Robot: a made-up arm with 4 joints.
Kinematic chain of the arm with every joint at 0, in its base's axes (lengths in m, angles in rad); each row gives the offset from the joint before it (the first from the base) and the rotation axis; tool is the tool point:
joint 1: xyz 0 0 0.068 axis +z
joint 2: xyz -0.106 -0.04 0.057 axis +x
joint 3: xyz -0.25 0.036 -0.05 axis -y
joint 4: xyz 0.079 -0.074 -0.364 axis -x
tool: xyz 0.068 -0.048 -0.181
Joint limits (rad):
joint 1: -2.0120..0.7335
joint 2: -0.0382..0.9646
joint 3: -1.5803..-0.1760
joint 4: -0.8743..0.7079
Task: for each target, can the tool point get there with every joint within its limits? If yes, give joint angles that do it. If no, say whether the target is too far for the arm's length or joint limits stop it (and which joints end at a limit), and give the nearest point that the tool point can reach.
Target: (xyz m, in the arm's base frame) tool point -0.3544 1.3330 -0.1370
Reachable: no: too far | nearest point -0.2348 0.8830 -0.0644 | short by 0.471 m
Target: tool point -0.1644 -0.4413 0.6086
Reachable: no: joint limits stop it (at a limit: joint 1, joint 2, joint 3, joint 4) | nearest point -0.4546 -0.7319 -0.0600 | short by 0.785 m
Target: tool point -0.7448 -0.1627 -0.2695
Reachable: yes | joints 0.2791 0.6706 -1.2016 0.5668
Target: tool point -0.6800 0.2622 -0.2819
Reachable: yes | joints -0.0531 0.4737 -0.9320 -0.7535
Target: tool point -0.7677 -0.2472 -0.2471
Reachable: yes | joints 0.4571 0.3922 -1.1583 -0.4789
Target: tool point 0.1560 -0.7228 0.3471
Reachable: no: joint limits stop it (at a limit: joint 1, joint 2, joint 3, joint 4) | nearest point -0.4546 -0.7319 -0.0600 | short by 0.734 m
